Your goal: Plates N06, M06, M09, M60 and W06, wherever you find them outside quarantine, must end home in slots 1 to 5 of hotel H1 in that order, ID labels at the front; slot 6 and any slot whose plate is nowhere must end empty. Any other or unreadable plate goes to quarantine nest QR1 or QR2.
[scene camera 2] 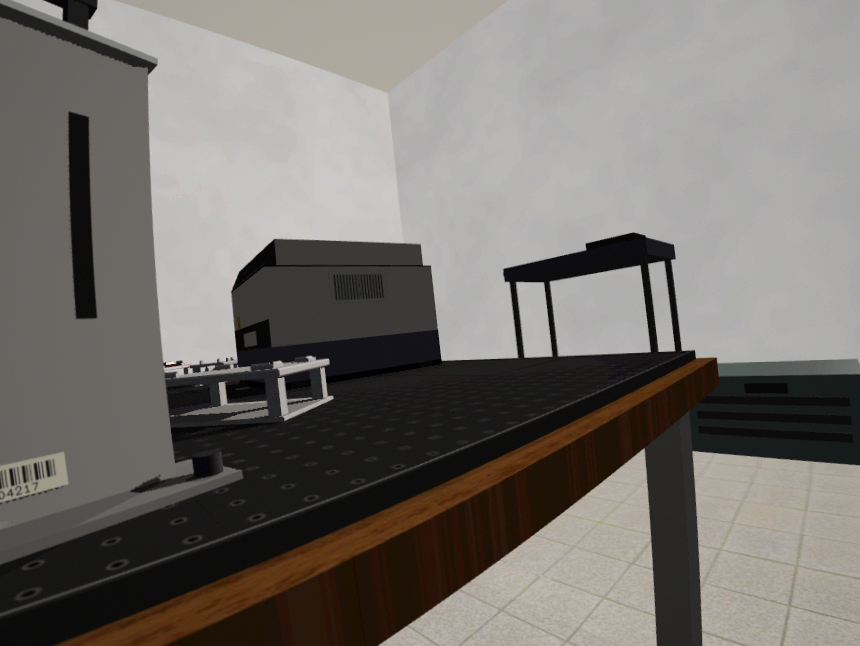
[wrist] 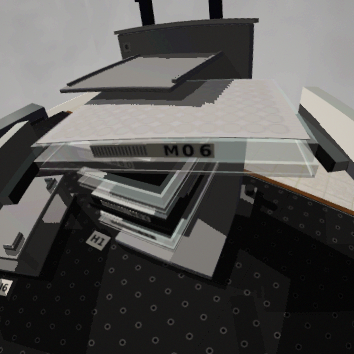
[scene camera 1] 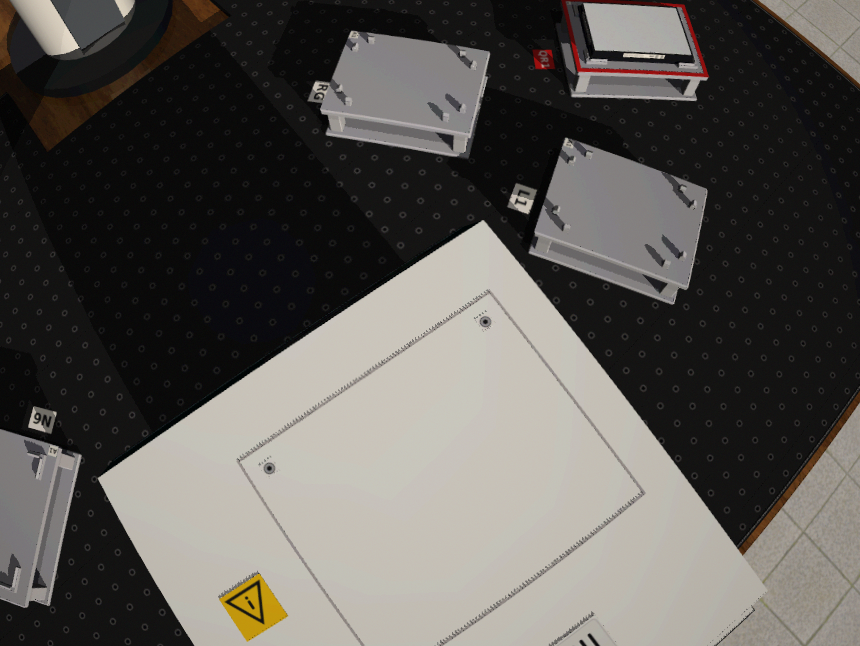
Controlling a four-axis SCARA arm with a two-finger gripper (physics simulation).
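Pixels of known places: gripper, fingertip midpoint: [wrist: 162, 114]; arm's base at its link origin: [scene camera 1: 92, 28].
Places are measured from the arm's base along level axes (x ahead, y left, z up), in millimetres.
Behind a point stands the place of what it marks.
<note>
My gripper [wrist: 162, 114] {y -514, x 265, z 215 mm} is shut on plate M06 [wrist: 260, 112] {y -527, x 218, z 220 mm}, a clear plate held level, its readable ID label facing the wrist camera. Hotel H1 [wrist: 200, 47] {y -622, x 311, z 231 mm} stands behind and below it in the wrist view. Its uppermost shelf [wrist: 137, 71] {y -545, x 315, z 227 mm} hides part of M06's rear and casts a shadow on it. Several clear and dark plates [wrist: 150, 205] {y -499, x 275, z 153 mm} are stacked in the hotel below M06; their labels are too hidden or small to read for certain. A black plate with a pale top [scene camera 1: 636, 31] {y 460, x 571, z 77 mm} sits in the red-edged quarantine nest QR1 [scene camera 1: 643, 72] {y 427, x 611, z 63 mm}. QR2 does not show.
Nests RG [scene camera 1: 410, 83] {y 211, x 453, z 63 mm} and L1 [scene camera 1: 625, 208] {y 268, x 713, z 63 mm} bear no plate. Nest N6 [scene camera 1: 17, 486] {y -371, x 521, z 63 mm} [wrist: 25, 215] {y -421, x 489, z 63 mm} partly shows beside the hotel. A large white housing [scene camera 1: 431, 417] {y -43, x 764, z 264 mm} fills the front of scene camera 1. A tall grey housing [scene camera 2: 111, 243] {y -634, x 390, z 144 mm} and a dark instrument [scene camera 2: 347, 305] {y -242, x 776, z 145 mm} stand on the table.
</note>
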